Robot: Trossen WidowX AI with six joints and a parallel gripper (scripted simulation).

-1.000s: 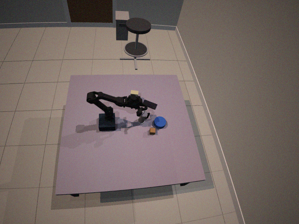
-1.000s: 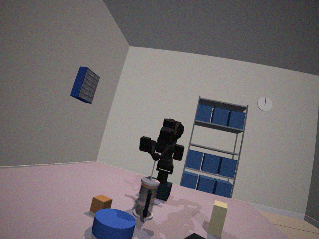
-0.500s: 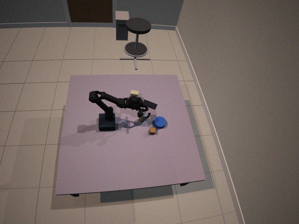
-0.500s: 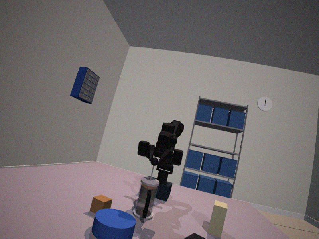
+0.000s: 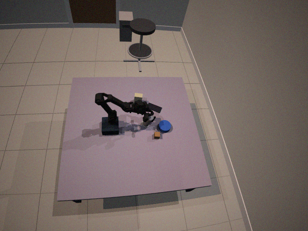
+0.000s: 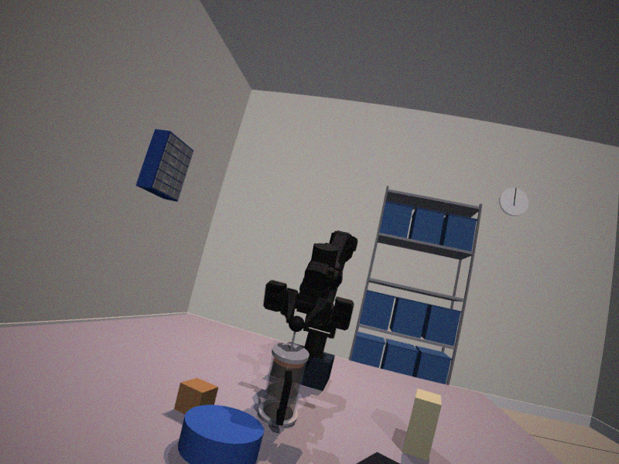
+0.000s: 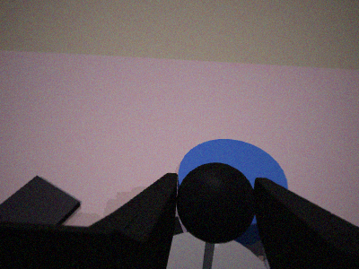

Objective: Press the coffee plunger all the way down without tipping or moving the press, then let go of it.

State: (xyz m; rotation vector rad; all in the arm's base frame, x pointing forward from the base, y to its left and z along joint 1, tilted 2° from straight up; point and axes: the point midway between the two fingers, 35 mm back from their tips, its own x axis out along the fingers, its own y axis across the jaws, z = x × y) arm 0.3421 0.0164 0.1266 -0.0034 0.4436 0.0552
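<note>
Now: gripper tip 1 cm past the glass coffee press and 10 cm above it. Also, from my gripper tip: pale yellow block: 11 cm behind, 28 cm to the left, 15 cm below; then blue round tub: 14 cm ahead, 4 cm to the right, 18 cm below.
</note>
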